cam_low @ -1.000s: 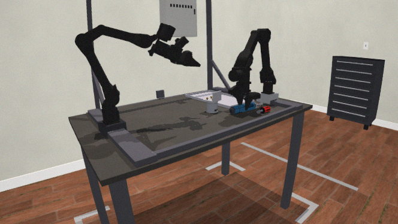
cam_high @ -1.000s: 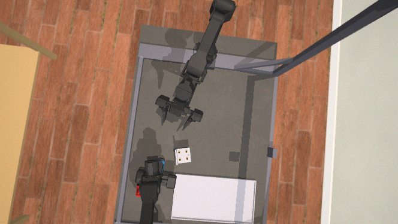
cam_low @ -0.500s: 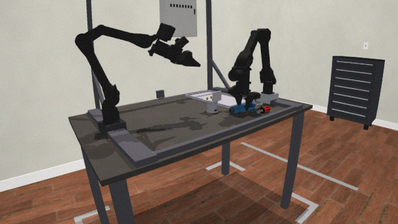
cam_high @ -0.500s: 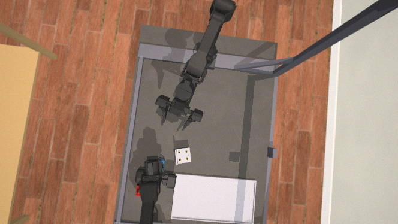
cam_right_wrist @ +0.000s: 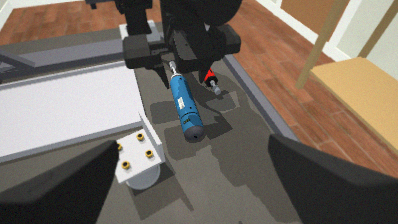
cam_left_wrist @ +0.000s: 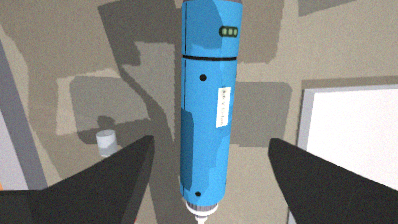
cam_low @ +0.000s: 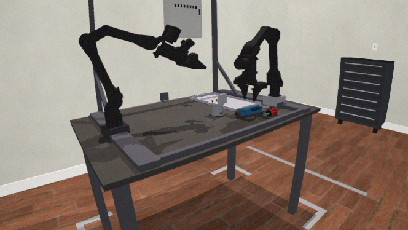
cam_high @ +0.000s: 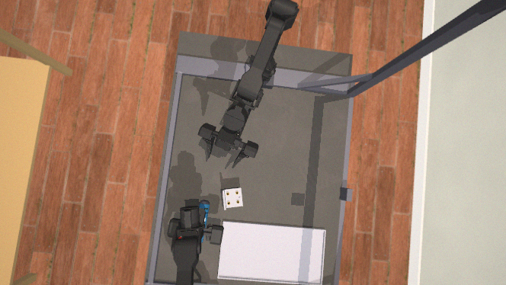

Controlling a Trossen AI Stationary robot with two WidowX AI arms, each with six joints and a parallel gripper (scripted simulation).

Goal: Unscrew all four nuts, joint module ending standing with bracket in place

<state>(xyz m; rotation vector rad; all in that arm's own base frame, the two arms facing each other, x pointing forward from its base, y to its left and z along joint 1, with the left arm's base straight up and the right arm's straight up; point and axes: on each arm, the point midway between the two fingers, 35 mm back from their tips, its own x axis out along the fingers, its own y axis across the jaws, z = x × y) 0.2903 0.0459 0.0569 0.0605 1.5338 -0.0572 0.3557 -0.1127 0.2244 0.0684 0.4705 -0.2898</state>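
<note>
The white bracket is 7 cm behind my right hand, 15 cm to the left of it and 19 cm below it. From my right hand the other things lie so: grey socket (2 cm ahead, 41 cm to the left, 25 cm below); red-handled tool (11 cm ahead, 36 cm to the left, 25 cm below); joint module (7 cm behind, 15 cm to the left, 23 cm below).
My left gripper is now 100 mm above the red-handled tool, 80 mm to the right of it and 70 mm short of it. The rest, counted from my left hand: grey socket 130 mm to the left, 90 mm below, 10 mm behind; then joint module 130 mm to the right, 100 mm behind, 80 mm below; then white bracket 130 mm to the right, 100 mm behind, 40 mm below.
</note>
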